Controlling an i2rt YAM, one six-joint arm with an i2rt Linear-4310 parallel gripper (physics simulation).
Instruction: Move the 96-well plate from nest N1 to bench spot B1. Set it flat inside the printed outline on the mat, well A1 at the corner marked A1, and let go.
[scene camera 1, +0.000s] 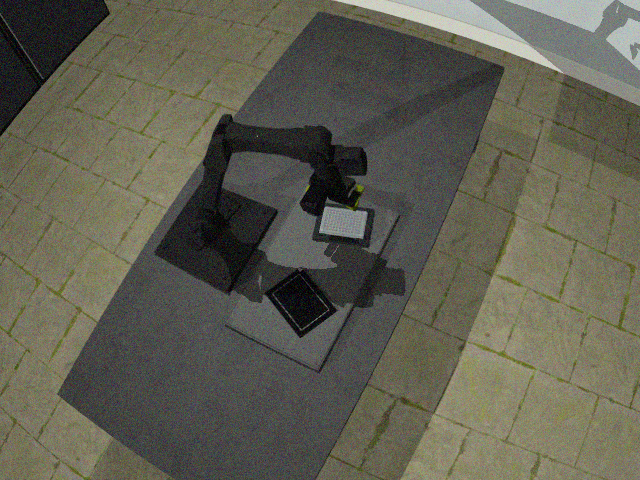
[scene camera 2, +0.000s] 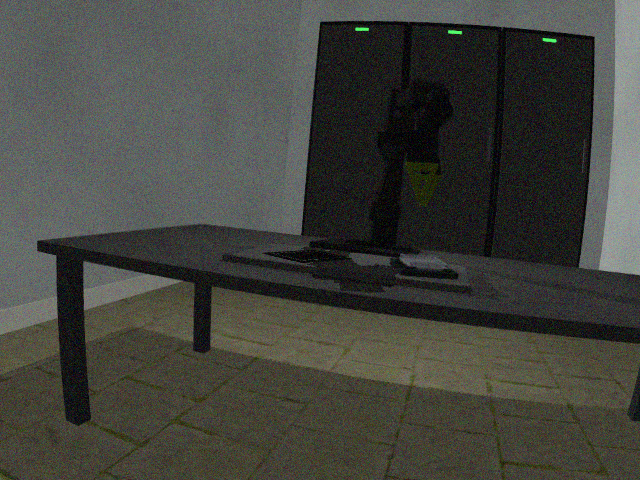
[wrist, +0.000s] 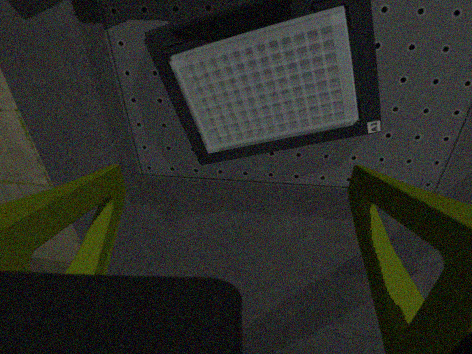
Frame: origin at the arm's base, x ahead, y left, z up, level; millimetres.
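Where they show: gripper, between the fingertips: (scene camera 1: 339, 203) (scene camera 2: 422, 202) (wrist: 236, 177); arm's base, origin of its link: (scene camera 1: 213, 222) (scene camera 2: 379, 246).
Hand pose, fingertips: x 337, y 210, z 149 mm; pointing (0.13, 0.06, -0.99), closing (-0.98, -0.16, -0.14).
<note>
Each offset is from my fingertips to the centre of the thing. "*": to the spot under its first point. Level surfaces: height alone.
The white 96-well plate {7 mm back, 13 mm left, 129 mm down} (scene camera 1: 343, 222) (scene camera 2: 422, 261) (wrist: 267, 82) lies flat in the dark nest N1 {7 mm back, 13 mm left, 140 mm down} (scene camera 1: 320, 239) (scene camera 2: 445, 274) (wrist: 366, 65). A tag {* 99 mm back, 28 mm left, 136 mm down} (wrist: 373, 127) sits at one corner of the nest in the wrist view. The black mat of B1 {42 mm ahead, 247 mm right, 148 mm down} (scene camera 1: 301, 302) (scene camera 2: 305, 255) with its thin printed outline lies at an angle on the same board and bears no plate. My gripper (scene camera 2: 423, 204) (wrist: 236, 177) is open, its yellow fingers wide apart with nothing between them. It hangs well above the board, beside the plate. In scene camera 1 the arm partly hides the fingers.
The grey perforated board (scene camera 1: 248, 320) (scene camera 2: 429, 281) (wrist: 410, 95) carries the nest and mat on the large table {161 mm down} (scene camera 1: 134, 372) (scene camera 2: 155, 242). The arm's dark base plate (scene camera 1: 180, 253) lies beside the board. Dark cabinets (scene camera 2: 356, 129) stand behind the table. The arm's shadow falls between nest and mat.
</note>
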